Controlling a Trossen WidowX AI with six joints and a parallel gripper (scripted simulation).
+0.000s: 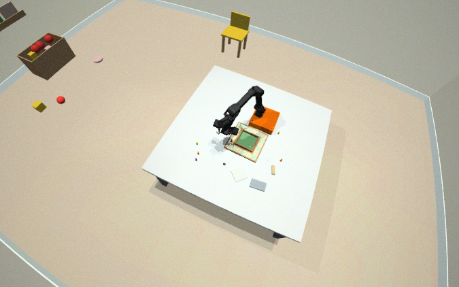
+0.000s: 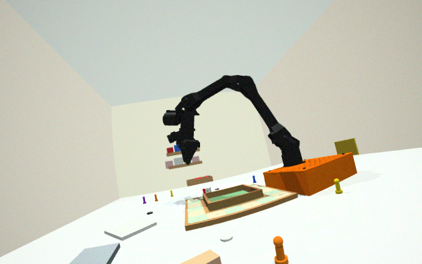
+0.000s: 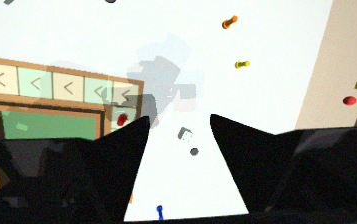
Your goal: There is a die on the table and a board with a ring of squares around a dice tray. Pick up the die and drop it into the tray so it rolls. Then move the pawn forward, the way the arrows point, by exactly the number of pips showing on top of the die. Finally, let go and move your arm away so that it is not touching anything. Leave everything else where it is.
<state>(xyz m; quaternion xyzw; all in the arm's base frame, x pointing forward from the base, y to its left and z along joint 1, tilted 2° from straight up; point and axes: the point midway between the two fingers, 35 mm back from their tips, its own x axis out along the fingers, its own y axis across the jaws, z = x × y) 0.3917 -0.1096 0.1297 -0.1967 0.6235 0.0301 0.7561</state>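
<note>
Now: gripper tip 140 mm above the grey die, 80 mm to the left of it and 70 mm past it. Also, from my gripper tip: purple pawn 240 mm ahead, 140 mm below, 80 mm to the right; then red pawn 130 mm below, 60 mm to the left, 50 mm behind; then green dice tray 160 mm to the left, 150 mm below, 130 mm behind.
</note>
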